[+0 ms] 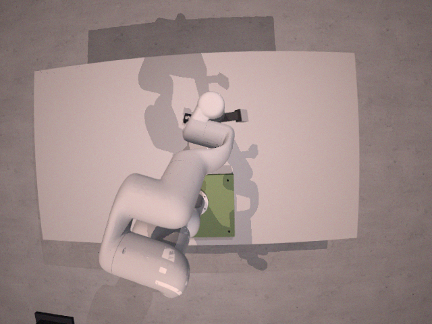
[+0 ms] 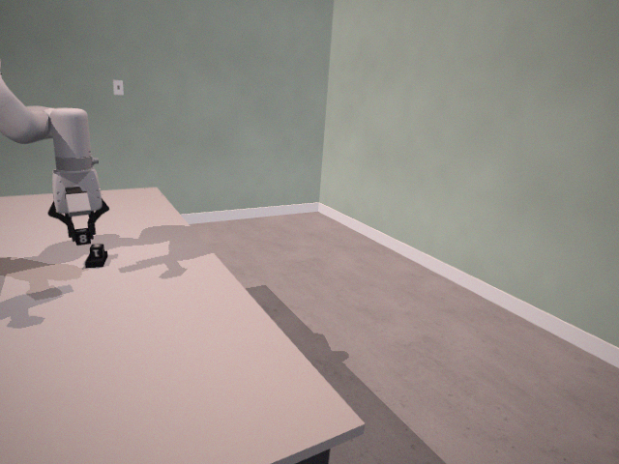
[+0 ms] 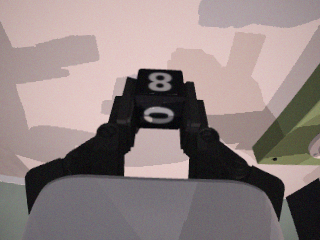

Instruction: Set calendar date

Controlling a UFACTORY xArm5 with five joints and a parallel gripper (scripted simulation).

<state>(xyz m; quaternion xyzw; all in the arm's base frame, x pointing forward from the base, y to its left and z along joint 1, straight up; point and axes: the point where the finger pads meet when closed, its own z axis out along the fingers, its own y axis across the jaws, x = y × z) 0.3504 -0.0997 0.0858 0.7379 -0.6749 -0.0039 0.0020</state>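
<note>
The black cube lies 1 cm below my hand. Also, from my hand: black calendar tray (12 cm below, 11 cm to the left, 3 cm ahead).
</note>
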